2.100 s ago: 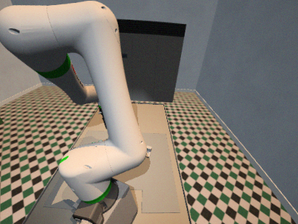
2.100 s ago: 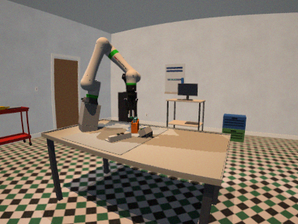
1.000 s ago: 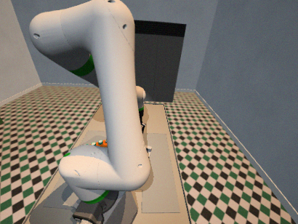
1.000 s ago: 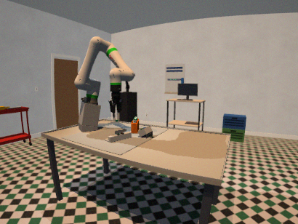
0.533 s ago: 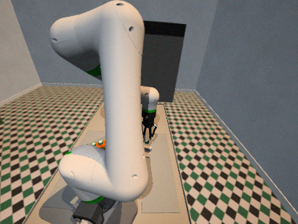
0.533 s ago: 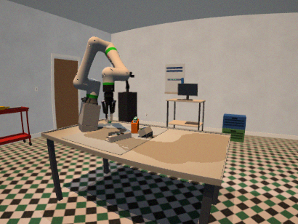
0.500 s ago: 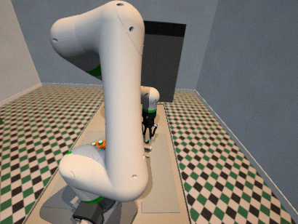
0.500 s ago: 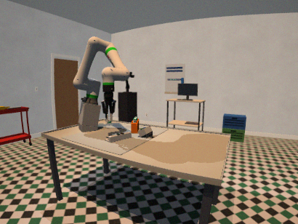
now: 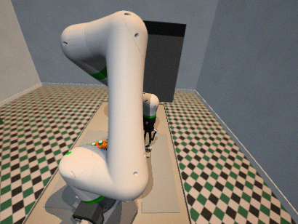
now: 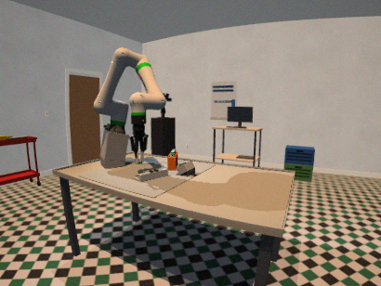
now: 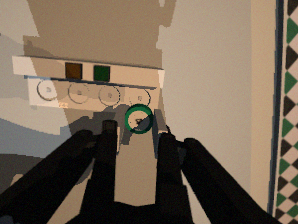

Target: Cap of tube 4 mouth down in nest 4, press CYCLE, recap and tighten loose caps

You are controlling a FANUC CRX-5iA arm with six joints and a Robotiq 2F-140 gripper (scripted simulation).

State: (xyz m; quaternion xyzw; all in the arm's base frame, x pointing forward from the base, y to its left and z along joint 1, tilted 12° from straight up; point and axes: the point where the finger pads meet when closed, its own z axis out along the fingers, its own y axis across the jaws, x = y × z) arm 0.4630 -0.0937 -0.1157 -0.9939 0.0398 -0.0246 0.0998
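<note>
Now: the blue key CYCLE 100 mm ahead of my hand, 310 mm to the left of it and 80 mm below it. The rest, counted from my hand: green key READY (110 mm ahead, 270 mm to the left, 80 mm below); then key box (130 mm ahead, 290 mm to the left, 90 mm below).
</note>
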